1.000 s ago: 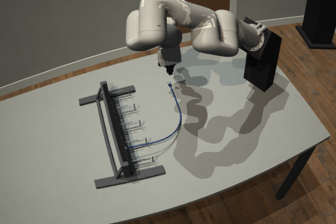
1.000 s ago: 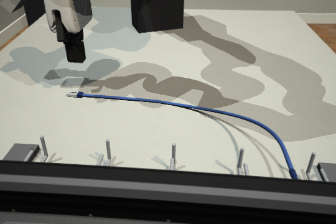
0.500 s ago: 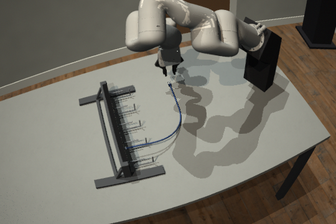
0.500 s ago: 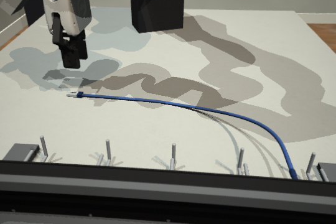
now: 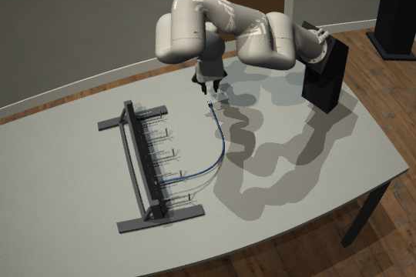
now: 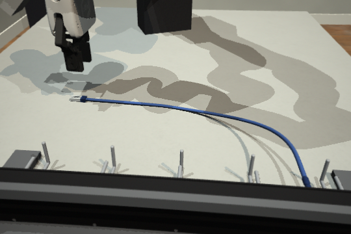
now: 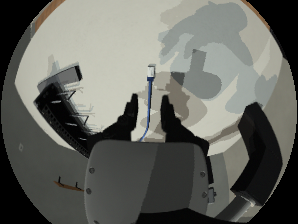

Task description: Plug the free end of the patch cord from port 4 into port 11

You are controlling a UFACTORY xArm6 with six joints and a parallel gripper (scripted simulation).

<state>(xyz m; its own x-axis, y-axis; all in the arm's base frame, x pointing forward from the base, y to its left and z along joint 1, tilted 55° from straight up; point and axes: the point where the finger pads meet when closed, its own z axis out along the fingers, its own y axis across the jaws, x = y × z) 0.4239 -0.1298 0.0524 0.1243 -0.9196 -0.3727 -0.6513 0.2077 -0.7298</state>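
The plug is 2 cm to the right of my hand and 9 cm below it.
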